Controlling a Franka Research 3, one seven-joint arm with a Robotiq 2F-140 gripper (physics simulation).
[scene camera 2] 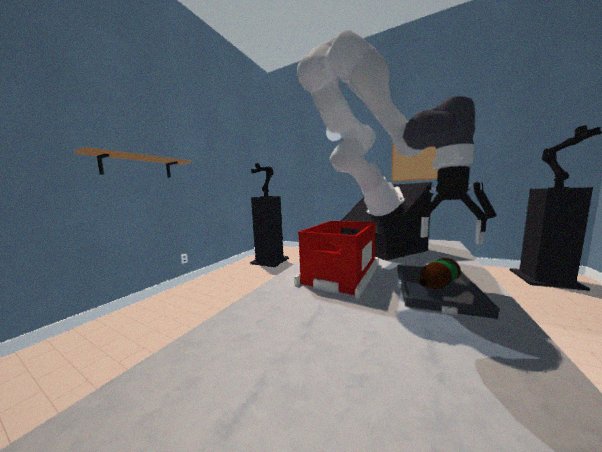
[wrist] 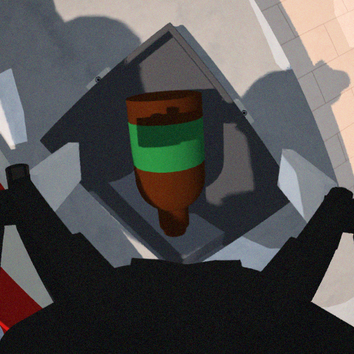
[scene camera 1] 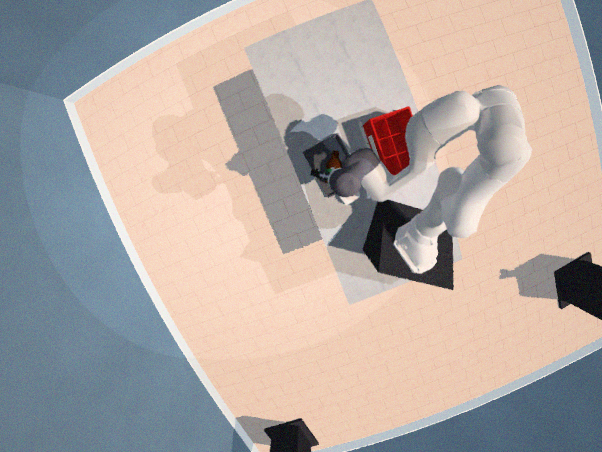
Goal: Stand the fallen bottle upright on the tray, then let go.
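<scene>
A brown bottle (scene camera 1: 333, 160) (scene camera 2: 437, 275) (wrist: 170, 150) with a green band lies on its side in the dark tray (scene camera 2: 480, 306) (wrist: 115, 92). In the wrist view its neck points down toward the gripper's body and its base points up. My gripper (scene camera 2: 452, 234) (wrist: 180, 163) is open and empty, with its fingers spread wide. It points down and hangs above the tray, higher than the bottle. In the wrist view the bottle shows between the two fingertips, apart from both. In scene camera 1 the arm covers part of the bottle and the gripper.
A red crate (scene camera 1: 386, 131) (scene camera 2: 325, 260) with compartments stands beside the tray on the grey table (scene camera 1: 320, 65) (scene camera 2: 280, 380). The arm stands on a black base (scene camera 1: 372, 250) (scene camera 2: 407, 240). Black pedestals (scene camera 2: 267, 230) (scene camera 2: 555, 240) with small arms stand on the floor away from the table.
</scene>
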